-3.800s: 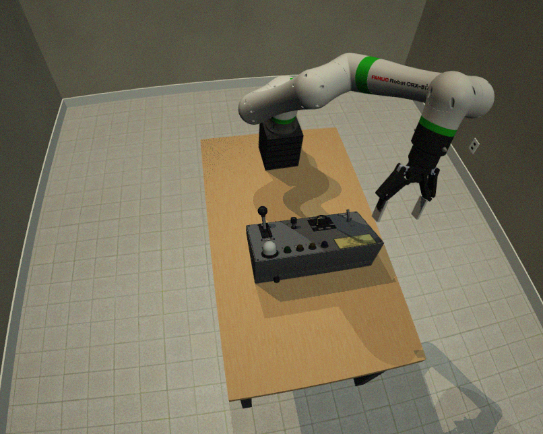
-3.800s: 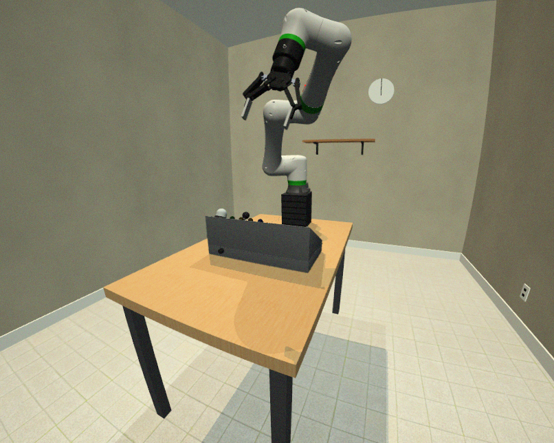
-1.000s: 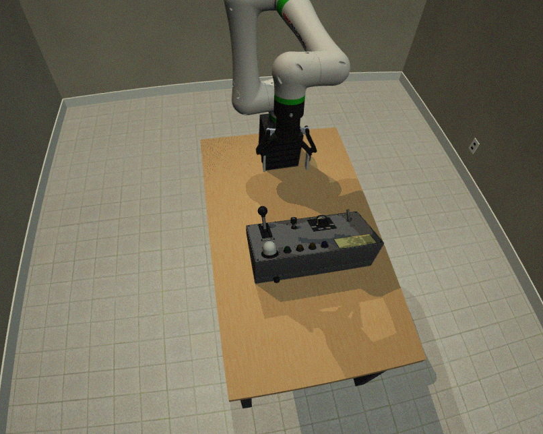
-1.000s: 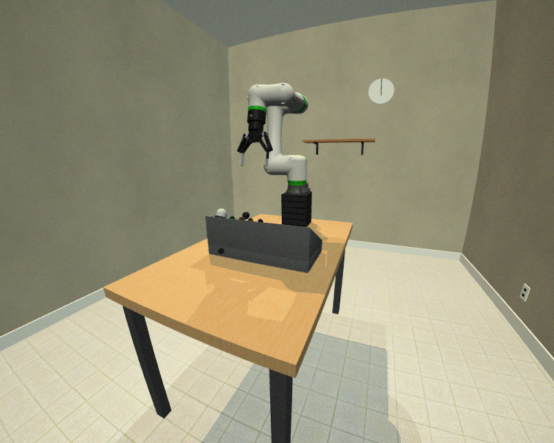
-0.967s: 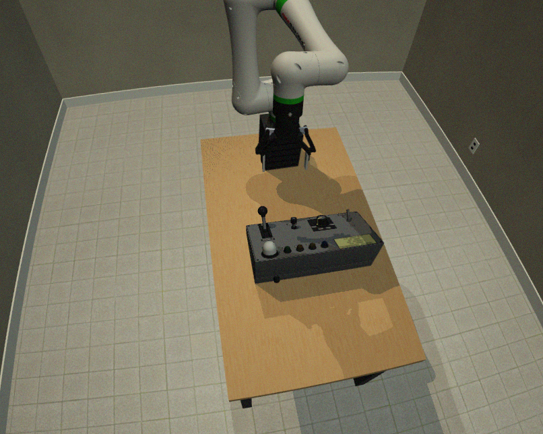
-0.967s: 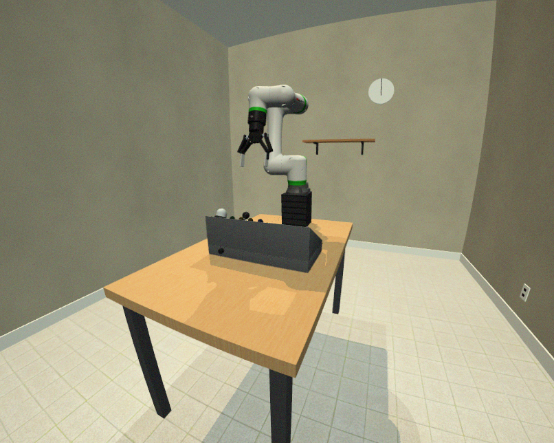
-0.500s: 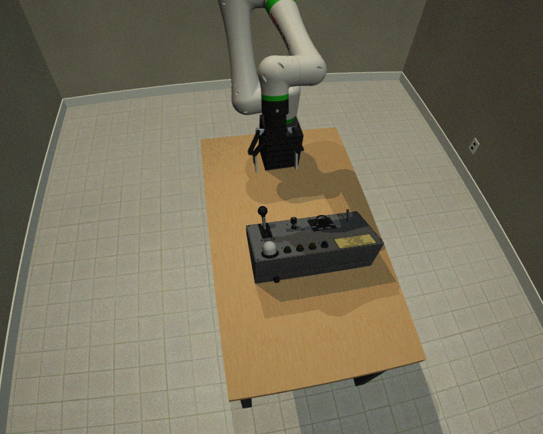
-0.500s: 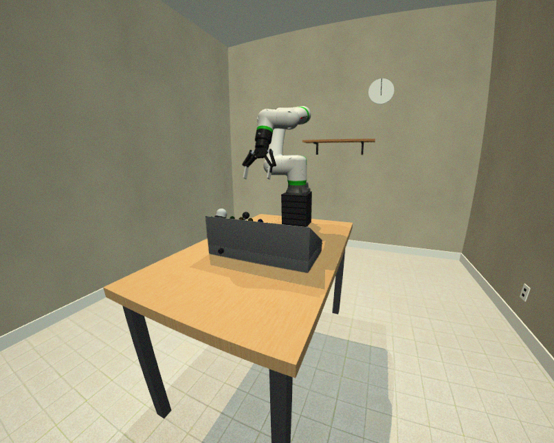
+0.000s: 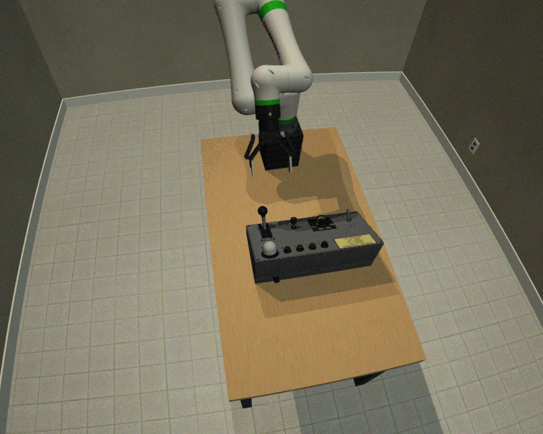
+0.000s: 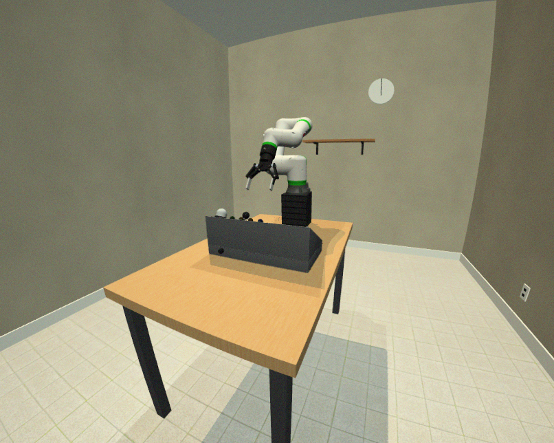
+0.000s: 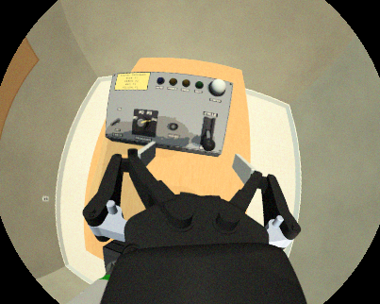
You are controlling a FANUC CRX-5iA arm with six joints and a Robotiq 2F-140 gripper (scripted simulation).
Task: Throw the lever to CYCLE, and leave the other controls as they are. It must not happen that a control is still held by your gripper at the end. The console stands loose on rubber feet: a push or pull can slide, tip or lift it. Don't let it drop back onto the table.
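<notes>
Now: the lever 120 mm ahead of my hand, 30 mm to the right of it and 170 mm below it. Also, from my hand: dark grey console 150 mm ahead, 150 mm to the left, 200 mm below; then black rotary selector 120 mm ahead, 200 mm to the left, 180 mm below; then small black toggle 120 mm ahead, 90 mm to the left, 170 mm below.
</notes>
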